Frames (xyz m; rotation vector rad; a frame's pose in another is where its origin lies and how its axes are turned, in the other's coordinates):
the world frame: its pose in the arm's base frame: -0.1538 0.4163 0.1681 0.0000 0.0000 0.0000
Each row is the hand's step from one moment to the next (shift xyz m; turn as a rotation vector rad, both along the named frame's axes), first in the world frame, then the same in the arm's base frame.
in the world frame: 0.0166 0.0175 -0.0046 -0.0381 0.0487 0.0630
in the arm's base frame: 0.0166 0.0175 -0.0046 -0.0381 0.0487 0.0630
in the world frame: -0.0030 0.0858 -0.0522 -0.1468 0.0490 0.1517
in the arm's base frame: -0.0030 0.0858 -0.0522 -0.1468 0.0490 0.1517
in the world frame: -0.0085 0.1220 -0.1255 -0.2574 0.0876 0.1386
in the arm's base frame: -0.0085 0.1220 -0.1255 -0.2574 0.0876 0.1386
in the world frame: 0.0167 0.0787 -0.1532 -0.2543 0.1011 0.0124
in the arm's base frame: 0.0167 0.0787 -0.1532 -0.2543 0.1011 0.0124
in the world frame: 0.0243 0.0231 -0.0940 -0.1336 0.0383 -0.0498
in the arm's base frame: 0.0243 0.0231 -0.0940 -0.1336 0.0383 -0.0498
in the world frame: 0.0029 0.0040 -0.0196 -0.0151 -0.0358 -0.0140
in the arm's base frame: 0.0029 0.0040 -0.0196 -0.0151 -0.0358 -0.0140
